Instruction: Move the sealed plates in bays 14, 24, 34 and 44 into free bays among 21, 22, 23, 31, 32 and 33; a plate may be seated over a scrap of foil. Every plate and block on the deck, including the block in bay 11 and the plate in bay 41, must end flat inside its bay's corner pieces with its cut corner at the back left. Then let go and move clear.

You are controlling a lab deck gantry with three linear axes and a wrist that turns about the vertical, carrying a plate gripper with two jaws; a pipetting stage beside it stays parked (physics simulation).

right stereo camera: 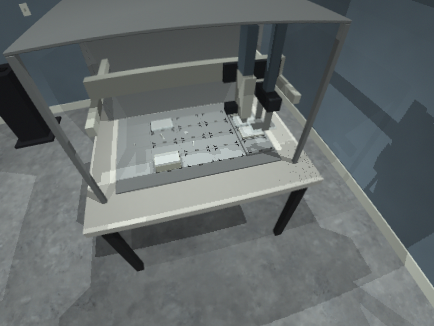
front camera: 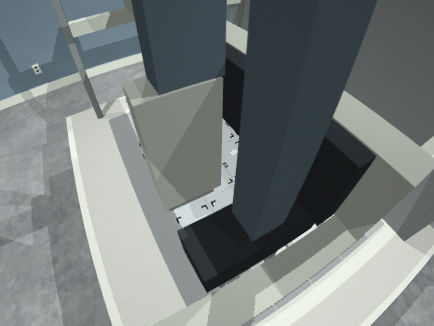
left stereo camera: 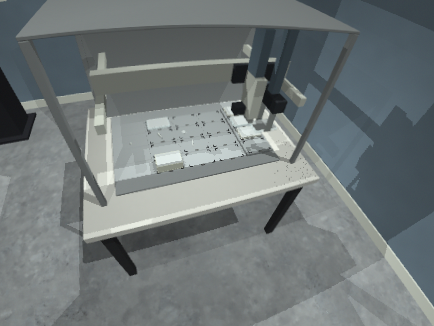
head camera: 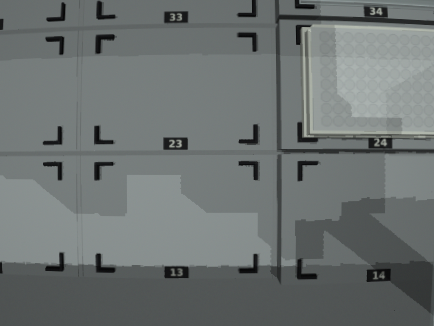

In view: my gripper [front camera: 241,268] and a cream-rimmed plate [head camera: 356,81].
My gripper also shows in the right stereo camera view [right stereo camera: 261,124].
